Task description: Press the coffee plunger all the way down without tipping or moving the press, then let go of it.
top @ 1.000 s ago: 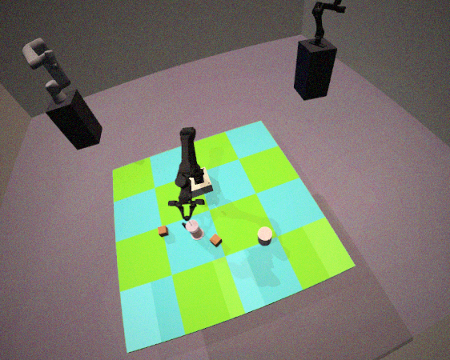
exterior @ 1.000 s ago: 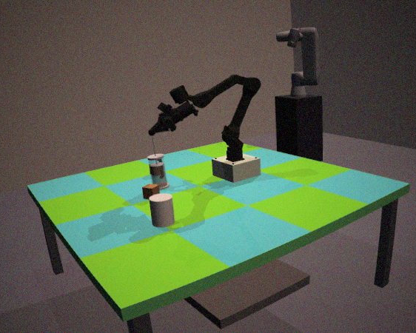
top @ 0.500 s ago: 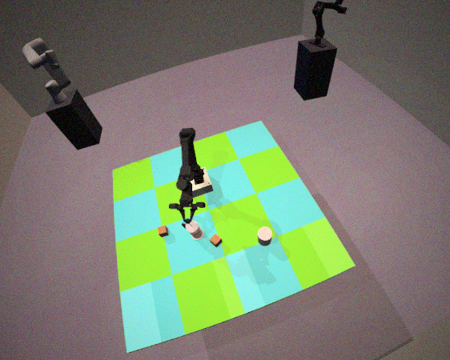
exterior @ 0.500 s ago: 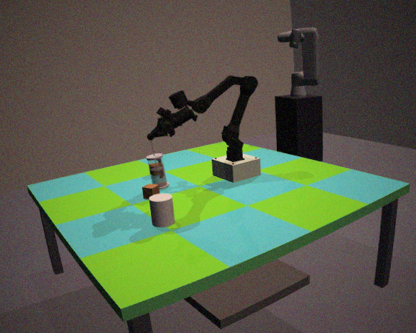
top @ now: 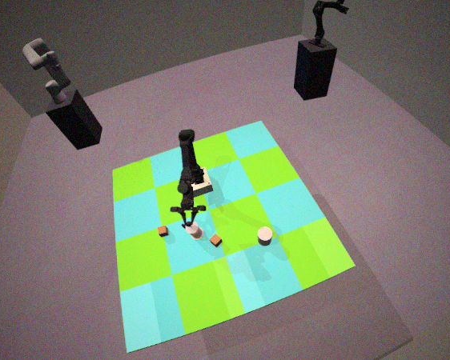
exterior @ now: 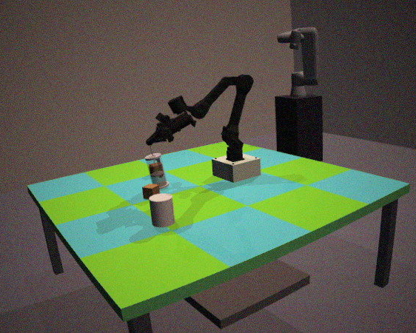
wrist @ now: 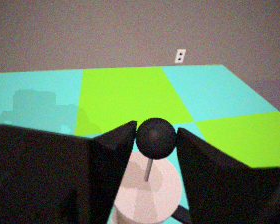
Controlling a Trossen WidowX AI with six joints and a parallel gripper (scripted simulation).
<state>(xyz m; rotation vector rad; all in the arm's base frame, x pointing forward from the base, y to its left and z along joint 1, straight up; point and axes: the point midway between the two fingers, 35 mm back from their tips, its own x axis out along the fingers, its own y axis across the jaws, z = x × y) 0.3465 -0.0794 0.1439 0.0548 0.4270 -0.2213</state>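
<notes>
The coffee press is 100 mm below my gripper tip, 30 mm behind it and 10 mm to the right of it.
</notes>
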